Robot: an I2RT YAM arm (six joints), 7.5 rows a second.
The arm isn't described. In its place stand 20 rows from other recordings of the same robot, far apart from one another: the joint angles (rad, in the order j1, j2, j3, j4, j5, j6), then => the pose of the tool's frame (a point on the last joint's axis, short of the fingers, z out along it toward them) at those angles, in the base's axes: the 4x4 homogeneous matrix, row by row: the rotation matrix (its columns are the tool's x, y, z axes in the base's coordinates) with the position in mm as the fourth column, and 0 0 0 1 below.
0.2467 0.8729 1.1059 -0.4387 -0.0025 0.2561 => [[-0.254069 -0.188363 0.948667 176.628], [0.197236 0.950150 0.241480 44.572], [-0.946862 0.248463 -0.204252 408.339], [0 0 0 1]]
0.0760 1.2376 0.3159 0.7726 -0.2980 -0.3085 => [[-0.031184 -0.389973 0.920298 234.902], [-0.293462 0.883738 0.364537 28.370], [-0.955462 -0.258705 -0.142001 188.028], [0 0 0 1]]
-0.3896 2.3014 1.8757 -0.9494 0.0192 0.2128 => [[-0.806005 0.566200 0.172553 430.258], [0.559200 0.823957 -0.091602 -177.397], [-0.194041 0.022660 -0.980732 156.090], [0 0 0 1]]
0.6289 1.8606 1.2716 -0.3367 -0.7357 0.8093 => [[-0.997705 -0.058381 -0.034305 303.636], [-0.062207 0.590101 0.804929 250.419], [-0.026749 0.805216 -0.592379 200.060], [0 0 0 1]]
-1.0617 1.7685 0.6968 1.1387 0.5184 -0.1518 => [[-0.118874 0.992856 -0.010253 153.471], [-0.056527 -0.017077 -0.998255 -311.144], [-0.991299 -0.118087 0.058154 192.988], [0 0 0 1]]
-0.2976 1.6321 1.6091 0.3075 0.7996 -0.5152 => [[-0.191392 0.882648 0.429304 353.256], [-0.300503 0.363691 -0.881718 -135.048], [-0.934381 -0.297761 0.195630 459.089], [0 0 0 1]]
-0.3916 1.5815 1.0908 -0.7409 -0.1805 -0.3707 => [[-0.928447 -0.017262 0.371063 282.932], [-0.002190 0.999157 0.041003 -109.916], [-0.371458 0.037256 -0.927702 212.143], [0 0 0 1]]
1.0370 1.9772 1.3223 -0.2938 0.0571 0.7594 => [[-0.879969 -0.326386 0.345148 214.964], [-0.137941 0.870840 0.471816 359.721], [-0.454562 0.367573 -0.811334 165.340], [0 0 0 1]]
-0.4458 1.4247 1.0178 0.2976 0.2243 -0.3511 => [[-0.305609 0.548202 0.778510 301.883], [-0.225591 0.752660 -0.618556 -153.042], [-0.925047 -0.364661 -0.106350 320.970], [0 0 0 1]]
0.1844 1.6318 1.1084 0.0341 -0.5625 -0.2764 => [[-0.275895 -0.720488 0.636222 360.425], [-0.286289 0.693467 0.661167 86.539], [-0.917563 0.000269 -0.397591 257.586], [0 0 0 1]]
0.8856 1.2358 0.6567 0.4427 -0.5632 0.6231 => [[-0.647266 -0.753274 0.116724 158.822], [-0.012245 0.163383 0.986487 224.363], [-0.762166 0.637090 -0.114976 264.807], [0 0 0 1]]
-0.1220 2.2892 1.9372 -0.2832 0.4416 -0.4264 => [[-0.722931 0.167487 0.670312 524.107], [-0.288081 0.808748 -0.512773 -79.589], [-0.627996 -0.563804 -0.536419 221.103], [0 0 0 1]]
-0.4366 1.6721 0.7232 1.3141 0.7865 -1.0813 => [[-0.640253 0.707785 0.298522 289.114], [-0.389149 0.036203 -0.920463 -162.720], [-0.662298 -0.705499 0.252255 247.381], [0 0 0 1]]
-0.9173 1.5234 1.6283 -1.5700 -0.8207 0.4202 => [[-0.350323 0.697954 0.624607 175.851], [0.914923 0.112269 0.387700 -186.808], [0.200473 0.707287 -0.677905 364.808], [0 0 0 1]]
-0.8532 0.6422 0.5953 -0.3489 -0.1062 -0.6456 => [[-0.614548 0.394459 0.683179 106.133], [-0.205748 0.755895 -0.621523 -115.859], [-0.761577 -0.522518 -0.383374 277.896], [0 0 0 1]]
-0.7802 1.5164 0.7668 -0.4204 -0.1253 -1.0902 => [[-0.890672 -0.273682 0.363043 193.979], [-0.356302 0.916183 -0.183463 -185.713], [-0.282404 -0.292758 -0.913532 153.442], [0 0 0 1]]
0.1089 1.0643 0.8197 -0.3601 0.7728 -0.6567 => [[-0.748660 0.045536 0.661388 227.374], [-0.521555 0.575405 -0.629992 -0.142], [-0.409253 -0.816600 -0.407033 286.679], [0 0 0 1]]
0.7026 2.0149 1.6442 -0.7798 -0.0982 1.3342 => [[-0.818168 0.519441 0.246539 324.509], [0.574914 0.745489 0.337223 279.350], [-0.008625 0.417644 -0.908570 219.157], [0 0 0 1]]
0.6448 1.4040 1.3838 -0.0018 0.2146 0.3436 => [[-0.157064 -0.386791 0.908693 269.168], [0.293724 0.860181 0.416910 192.937], [-0.942898 0.332386 -0.021494 426.483], [0 0 0 1]]
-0.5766 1.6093 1.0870 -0.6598 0.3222 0.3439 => [[-0.522088 0.843121 0.128727 256.477], [0.721014 0.516927 -0.461438 -180.239], [-0.455591 -0.148097 -0.877784 207.354], [0 0 0 1]]
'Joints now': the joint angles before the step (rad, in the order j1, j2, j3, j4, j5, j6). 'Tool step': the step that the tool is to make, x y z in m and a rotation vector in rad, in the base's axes. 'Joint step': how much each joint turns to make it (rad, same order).
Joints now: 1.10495, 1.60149, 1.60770, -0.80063, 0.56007, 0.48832
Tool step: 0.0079, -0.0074, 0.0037, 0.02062, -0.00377, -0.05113
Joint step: -0.02931, -0.00755, 0.00455, -0.00468, 0.01095, 0.02353
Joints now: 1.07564, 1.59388, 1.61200, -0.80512, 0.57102, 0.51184
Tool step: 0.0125, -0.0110, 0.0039, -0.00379, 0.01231, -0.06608
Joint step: -0.04707, 0.00302, 0.02537, -0.04453, 0.00697, 0.02355
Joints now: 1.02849, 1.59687, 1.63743, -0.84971, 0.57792, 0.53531
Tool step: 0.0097, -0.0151, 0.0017, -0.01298, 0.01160, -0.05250
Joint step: -0.04817, -0.01565, -0.00298, -0.03317, 0.00089, 0.00608
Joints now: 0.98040, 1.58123, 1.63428, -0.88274, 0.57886, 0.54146
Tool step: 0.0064, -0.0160, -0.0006, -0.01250, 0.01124, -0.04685
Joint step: -0.04368, -0.02599, -0.02295, -0.02215, 0.00062, 0.00443
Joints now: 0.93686, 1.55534, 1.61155, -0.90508, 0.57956, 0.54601
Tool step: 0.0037, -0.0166, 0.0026, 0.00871, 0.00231, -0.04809
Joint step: -0.04071, -0.03452, -0.02211, -0.01361, -0.00048, 0.01226
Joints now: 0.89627, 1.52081, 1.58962, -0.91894, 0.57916, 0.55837
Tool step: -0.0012, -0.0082, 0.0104, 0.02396, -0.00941, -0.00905
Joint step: -0.01447, -0.02147, 0.01718, -0.01488, -0.00942, 0.00141
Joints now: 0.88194, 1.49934, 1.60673, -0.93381, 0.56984, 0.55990
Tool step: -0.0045, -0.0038, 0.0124, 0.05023, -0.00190, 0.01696
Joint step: 0.00013, -0.01772, 0.02798, -0.01117, -0.03366, 0.01039
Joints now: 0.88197, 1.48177, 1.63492, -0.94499, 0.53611, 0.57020
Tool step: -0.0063, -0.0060, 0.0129, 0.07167, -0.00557, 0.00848
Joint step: -0.00009, -0.02914, 0.01727, -0.00105, -0.03485, 0.02726
